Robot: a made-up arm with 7 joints.
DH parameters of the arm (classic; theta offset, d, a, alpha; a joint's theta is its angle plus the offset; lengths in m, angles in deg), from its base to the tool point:
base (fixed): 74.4 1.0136 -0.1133 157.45
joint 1: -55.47 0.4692 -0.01 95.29
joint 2: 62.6 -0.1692 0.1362 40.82
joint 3: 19.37 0.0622 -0.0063 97
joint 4: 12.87 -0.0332 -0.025 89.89
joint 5: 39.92 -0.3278 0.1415 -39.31
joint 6: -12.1 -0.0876 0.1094 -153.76
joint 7: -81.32 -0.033 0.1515 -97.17
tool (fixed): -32.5 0.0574 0 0
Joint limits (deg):
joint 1: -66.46..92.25
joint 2: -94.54..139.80
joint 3: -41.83..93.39
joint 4: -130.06..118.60
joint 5: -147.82..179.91
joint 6: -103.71..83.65
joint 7: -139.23..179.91
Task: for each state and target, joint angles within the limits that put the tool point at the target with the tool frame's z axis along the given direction. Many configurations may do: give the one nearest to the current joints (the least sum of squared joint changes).
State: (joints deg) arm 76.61 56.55 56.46 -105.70 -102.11 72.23 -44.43
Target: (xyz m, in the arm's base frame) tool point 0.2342 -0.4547 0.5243 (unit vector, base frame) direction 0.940 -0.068 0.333
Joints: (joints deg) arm 16.23 27.07 54.39 -120.05 -147.82 72.90 -72.80
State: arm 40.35 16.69 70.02 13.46 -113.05 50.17 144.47
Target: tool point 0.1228 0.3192 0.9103 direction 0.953 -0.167 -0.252
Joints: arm 22.15 -7.59 86.99 31.75 -123.88 63.41 158.07
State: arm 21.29 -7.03 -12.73 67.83 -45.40 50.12 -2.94
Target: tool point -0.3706 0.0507 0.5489 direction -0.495 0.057 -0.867
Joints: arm -6.63 -20.19 -37.41 11.84 -45.78 26.21 35.18
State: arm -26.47 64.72 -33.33 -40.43 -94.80 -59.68 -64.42
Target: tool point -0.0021 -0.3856 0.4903 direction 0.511 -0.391 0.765
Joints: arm -17.17 67.76 -13.36 9.44 -108.72 -77.97 -56.31
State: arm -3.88 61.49 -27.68 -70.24 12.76 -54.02 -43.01
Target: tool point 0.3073 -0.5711 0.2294 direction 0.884 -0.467 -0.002
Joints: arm 32.46 83.26 10.48 -55.27 -3.99 -5.44 -38.42
